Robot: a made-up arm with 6 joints.
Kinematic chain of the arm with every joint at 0, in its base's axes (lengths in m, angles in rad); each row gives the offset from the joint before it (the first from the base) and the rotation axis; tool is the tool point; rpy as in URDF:
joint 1: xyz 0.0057 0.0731 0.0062 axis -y
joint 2: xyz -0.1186 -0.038 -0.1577 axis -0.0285 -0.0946 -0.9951
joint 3: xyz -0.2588 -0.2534 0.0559 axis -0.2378 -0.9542 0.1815
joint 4: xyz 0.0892 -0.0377 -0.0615 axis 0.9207 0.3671 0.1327
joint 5: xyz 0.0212 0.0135 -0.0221 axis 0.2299 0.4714 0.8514
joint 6: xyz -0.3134 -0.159 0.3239 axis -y
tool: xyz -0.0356 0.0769 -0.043 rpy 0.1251 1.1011 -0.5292
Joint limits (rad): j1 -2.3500..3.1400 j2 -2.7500..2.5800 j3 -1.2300..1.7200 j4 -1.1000..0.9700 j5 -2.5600..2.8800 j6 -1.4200..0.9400
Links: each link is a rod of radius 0.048 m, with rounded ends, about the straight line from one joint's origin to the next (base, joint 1, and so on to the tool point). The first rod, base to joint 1, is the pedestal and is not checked.
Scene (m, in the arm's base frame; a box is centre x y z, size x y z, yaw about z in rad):
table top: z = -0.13
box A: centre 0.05 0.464 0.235 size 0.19 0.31 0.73 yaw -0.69
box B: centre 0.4 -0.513 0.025 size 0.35 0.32 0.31 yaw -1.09
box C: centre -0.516 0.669 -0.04 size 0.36 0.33 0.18 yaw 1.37
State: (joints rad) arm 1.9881 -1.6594 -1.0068 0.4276 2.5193 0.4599
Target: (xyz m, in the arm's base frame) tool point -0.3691 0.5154 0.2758
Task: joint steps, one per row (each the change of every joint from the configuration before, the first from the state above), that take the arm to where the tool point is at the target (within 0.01 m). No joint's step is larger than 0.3 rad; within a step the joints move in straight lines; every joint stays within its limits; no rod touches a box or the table.
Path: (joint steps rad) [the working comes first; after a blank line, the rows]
Joints at the target: 3.1400 -2.4128 -0.4627 0.3092 1.2070 -0.1335
Straight joint move there: touches box A.

1: 0.0055 0.0022 0.0749 -0.0884 -0.2728 -0.2840
2: 0.0054 0.0021 0.0748 -0.0883 -0.2727 -0.2840
3: 0.0055 0.0022 0.0749 -0.0884 -0.2728 -0.2841
4: 0.0055 0.0021 0.0749 -0.0883 -0.2728 -0.2840
5: 0.0077 -0.0999 0.2029 0.2239 -0.2320 0.0211
6: 0.0077 -0.1000 0.2029 0.2240 -0.2320 0.0211
7: 0.0077 -0.1000 0.2029 0.2239 -0.2320 0.0211
8: 0.0076 -0.1000 0.2029 0.2240 -0.2321 0.0211
9: 0.2749 -0.0905 -0.1417 -0.1652 0.1767 0.1146
10: 0.2748 -0.0905 -0.1418 -0.1652 0.1768 0.1146
11: 0.2748 -0.0905 -0.1417 -0.1652 0.1767 0.1146
12: 0.2748 -0.0906 -0.1418 -0.1652 0.1767 0.1145

